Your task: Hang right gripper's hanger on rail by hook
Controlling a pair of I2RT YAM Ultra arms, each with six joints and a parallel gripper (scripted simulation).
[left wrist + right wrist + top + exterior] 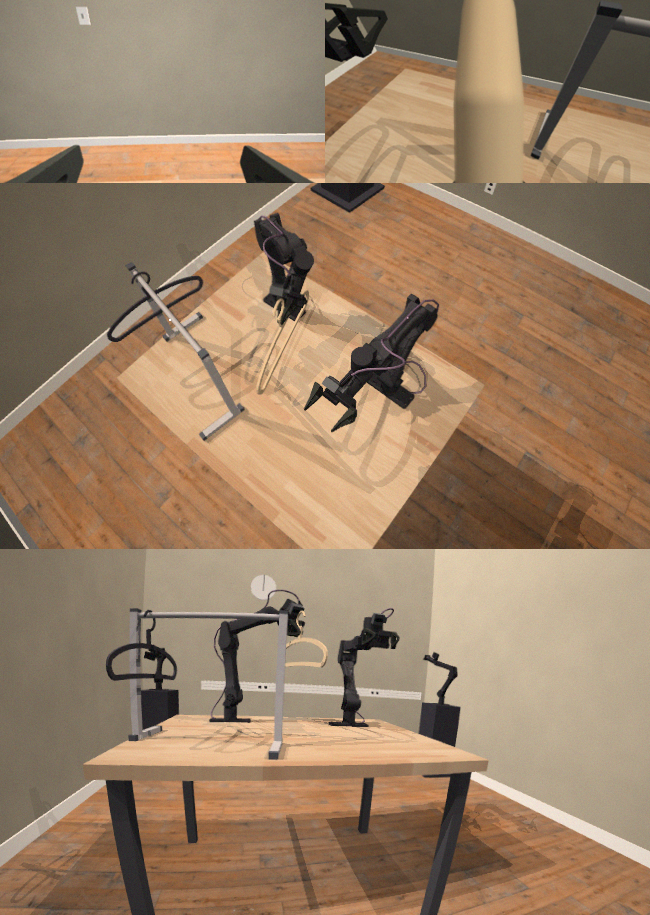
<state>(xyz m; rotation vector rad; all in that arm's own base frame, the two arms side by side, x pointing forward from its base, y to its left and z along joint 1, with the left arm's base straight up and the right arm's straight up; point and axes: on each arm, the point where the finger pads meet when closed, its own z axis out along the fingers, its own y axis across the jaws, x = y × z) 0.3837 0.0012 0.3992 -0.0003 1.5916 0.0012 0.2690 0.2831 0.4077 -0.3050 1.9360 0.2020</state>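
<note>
The grey rack lies 310 mm to the right of my right hand, 220 mm ahead of it and 190 mm below it. Round my right hand: black hanger: 510 mm to the right, 210 mm ahead, 90 mm below; tan hanger: 20 mm below.
</note>
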